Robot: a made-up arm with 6 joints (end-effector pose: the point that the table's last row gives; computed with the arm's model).
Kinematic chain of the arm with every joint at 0, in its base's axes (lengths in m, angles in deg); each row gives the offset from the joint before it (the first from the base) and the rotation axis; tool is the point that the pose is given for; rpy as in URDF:
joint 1: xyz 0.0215 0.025 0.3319 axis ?
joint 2: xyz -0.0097 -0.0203 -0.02 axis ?
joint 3: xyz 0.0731 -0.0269 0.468 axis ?
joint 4: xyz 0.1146 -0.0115 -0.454 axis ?
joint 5: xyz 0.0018 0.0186 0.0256 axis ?
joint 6: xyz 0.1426 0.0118 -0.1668 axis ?
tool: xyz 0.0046 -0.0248 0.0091 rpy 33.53 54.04 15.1
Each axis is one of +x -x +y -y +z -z.
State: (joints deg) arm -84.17 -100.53 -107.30 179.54 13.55 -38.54
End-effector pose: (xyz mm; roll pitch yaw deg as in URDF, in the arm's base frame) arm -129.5 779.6 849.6 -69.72 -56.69 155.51
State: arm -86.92 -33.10 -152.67 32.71 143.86 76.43
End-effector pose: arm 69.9 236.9 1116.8 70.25 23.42 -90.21
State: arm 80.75 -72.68 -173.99 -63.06 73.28 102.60
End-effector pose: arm 8.4 -972.5 721.6 -163.66 3.37 -27.08
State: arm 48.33 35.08 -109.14 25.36 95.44 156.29
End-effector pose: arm 532.7 688.6 490.1 -13.42 41.90 -131.21
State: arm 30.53 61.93 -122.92 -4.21 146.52 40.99
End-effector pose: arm 675.7 336.2 219.9 -109.62 34.83 -126.46
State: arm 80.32 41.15 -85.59 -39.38 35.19 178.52
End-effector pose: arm 169.0 881.0 230.1 69.24 41.89 -25.21
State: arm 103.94 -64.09 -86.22 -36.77 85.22 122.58
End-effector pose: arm 155.8 -43.5 1056.2 111.59 14.71 27.49
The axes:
joint 1: +z
joint 2: +y
joint 3: +y
joint 4: -z
joint 5: +y
joint 6: -z

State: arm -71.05 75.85 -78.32 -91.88 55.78 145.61
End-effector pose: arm 90.1 -540.3 -261.3 -3.70 6.84 -132.09
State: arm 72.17 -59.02 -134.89 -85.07 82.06 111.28
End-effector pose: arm 29.3 -581.9 1149.4 145.13 4.32 -48.51
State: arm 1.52 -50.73 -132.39 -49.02 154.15 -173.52
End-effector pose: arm -264.3 -151.1 1015.1 45.45 81.81 151.96
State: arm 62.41 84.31 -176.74 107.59 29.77 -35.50
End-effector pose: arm 641.2 945.9 420.6 98.92 -29.57 58.29
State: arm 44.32 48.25 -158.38 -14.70 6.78 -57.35
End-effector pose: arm 643.8 631.4 1014.1 -61.86 -12.90 79.52
